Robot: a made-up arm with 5 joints.
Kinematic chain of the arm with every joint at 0, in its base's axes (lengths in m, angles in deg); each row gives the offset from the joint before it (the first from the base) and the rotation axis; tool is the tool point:
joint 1: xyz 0 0 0.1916 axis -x
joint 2: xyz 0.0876 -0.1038 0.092 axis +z
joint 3: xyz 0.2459 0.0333 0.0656 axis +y
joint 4: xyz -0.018 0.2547 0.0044 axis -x
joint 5: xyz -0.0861 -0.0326 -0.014 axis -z
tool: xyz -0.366 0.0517 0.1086
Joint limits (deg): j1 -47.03..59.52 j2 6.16..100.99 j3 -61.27..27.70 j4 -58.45..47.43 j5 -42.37..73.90
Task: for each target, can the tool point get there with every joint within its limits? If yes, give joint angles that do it. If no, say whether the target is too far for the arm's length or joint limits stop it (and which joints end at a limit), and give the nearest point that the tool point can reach.
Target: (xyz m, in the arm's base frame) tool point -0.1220 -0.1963 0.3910
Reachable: yes | joints -15.62 33.90 8.71 -24.02 -30.51
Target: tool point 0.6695 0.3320 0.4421
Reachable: no: joint limits stop it (at a limit: joint 2, joint 3, joint 4, joint 5) | nearest point 0.3494 0.4112 0.5018 | short by 0.335 m
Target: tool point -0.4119 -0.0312 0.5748
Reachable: yes | joints 29.05 88.76 15.93 12.35 29.62
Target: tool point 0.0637 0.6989 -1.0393
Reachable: no: too far | nearest point 0.0770 0.2809 -0.3030 | short by 0.847 m
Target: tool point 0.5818 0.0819 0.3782
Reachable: no: joint limits stop it (at a limit: joint 1, joint 2, joint 3, joint 4, joint 5) | nearest point 0.3494 0.3954 0.5217 | short by 0.416 m
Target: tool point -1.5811 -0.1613 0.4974
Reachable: no: too far | nearest point -0.5574 -0.1350 0.4476 | short by 1.025 m
